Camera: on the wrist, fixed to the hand. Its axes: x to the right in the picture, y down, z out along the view.
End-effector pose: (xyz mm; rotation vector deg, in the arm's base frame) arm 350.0 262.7 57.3 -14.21 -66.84 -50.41
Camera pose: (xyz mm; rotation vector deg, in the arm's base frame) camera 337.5 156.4 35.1 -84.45 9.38 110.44
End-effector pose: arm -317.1 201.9 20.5 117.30 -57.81 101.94
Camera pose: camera -312.0 291.3 83.2 39.97 93.46 -7.38
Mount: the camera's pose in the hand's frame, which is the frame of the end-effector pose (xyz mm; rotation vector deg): 29.2 -84.1 -63.4 1.87 14.40 -178.16
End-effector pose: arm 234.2 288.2 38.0 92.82 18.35 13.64
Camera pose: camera 234.6 362.5 -42.2 -23.01 131.51 -104.02
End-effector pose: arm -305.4 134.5 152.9 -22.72 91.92 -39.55
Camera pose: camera -383.4 65.6 186.3 99.25 17.44 96.22
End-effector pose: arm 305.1 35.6 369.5 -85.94 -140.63 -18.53
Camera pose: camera 223.1 2.7 433.8 -148.40 90.27 27.56
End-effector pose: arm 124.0 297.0 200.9 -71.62 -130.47 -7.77
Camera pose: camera 69.1 250.4 283.1 149.24 -79.66 -52.26
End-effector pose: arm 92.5 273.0 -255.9 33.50 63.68 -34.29
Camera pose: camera 2.7 253.7 -315.2 72.18 -50.38 113.75
